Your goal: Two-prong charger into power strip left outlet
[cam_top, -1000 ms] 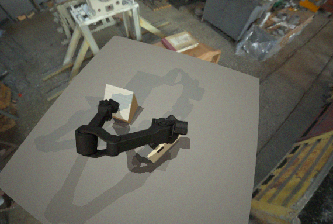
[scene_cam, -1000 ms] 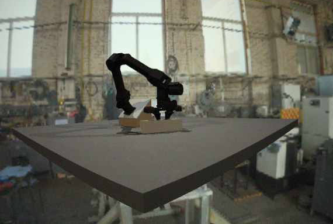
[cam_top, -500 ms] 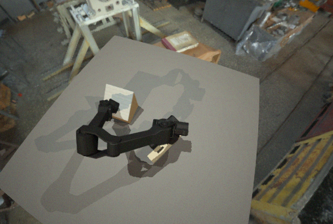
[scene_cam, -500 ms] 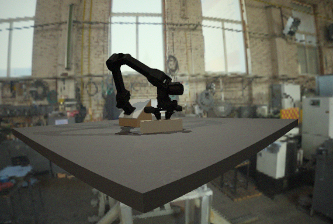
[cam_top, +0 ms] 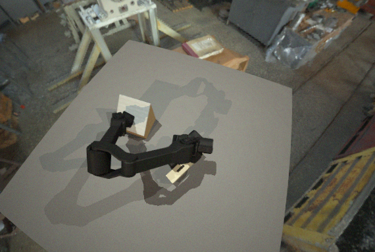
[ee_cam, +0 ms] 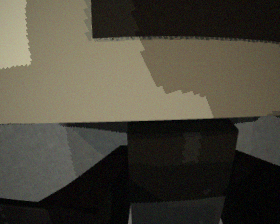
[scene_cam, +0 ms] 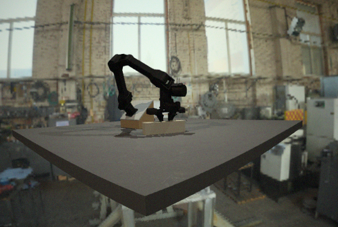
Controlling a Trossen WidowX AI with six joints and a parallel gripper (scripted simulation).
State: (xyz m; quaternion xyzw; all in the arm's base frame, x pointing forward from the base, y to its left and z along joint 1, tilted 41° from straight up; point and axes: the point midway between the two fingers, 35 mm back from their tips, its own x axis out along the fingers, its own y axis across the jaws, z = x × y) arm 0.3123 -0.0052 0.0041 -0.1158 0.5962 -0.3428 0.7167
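The black two-prong charger lies 20 mm ahead of my gripper tip, 10 mm to the right of it and 10 mm above it.
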